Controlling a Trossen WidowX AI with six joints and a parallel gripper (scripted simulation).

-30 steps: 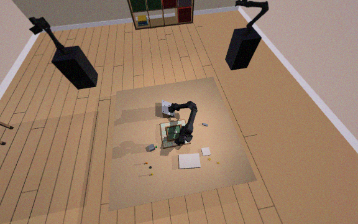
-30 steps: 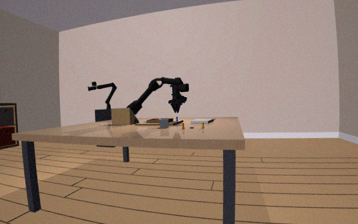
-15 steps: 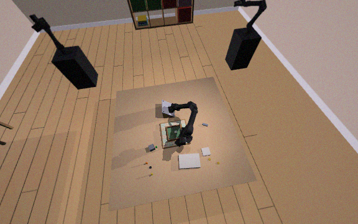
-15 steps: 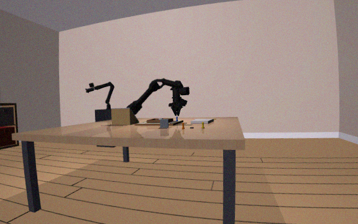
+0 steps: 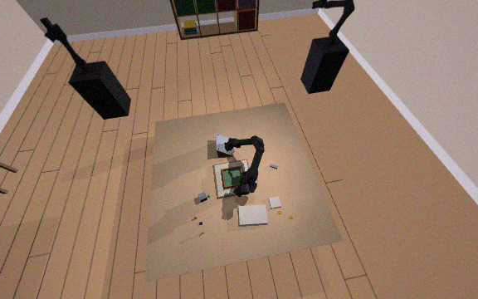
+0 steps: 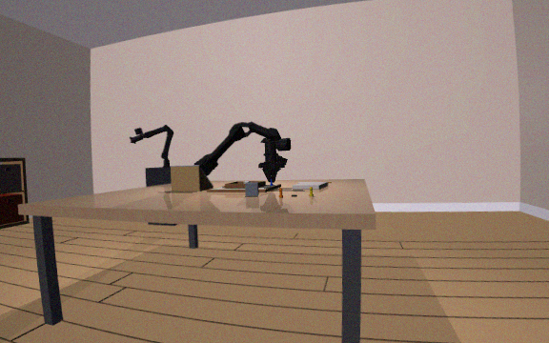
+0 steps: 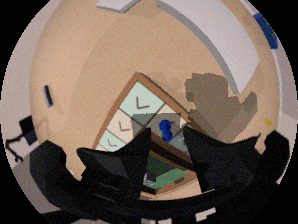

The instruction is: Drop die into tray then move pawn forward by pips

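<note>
My gripper tip is right at the blue pawn. Round my gripper tip: white sheet 200 mm ahead, 20 mm to the left, 20 mm below; die 110 mm behind, 60 mm to the right; green dice tray 110 mm behind, 70 mm to the right, 20 mm below.
</note>
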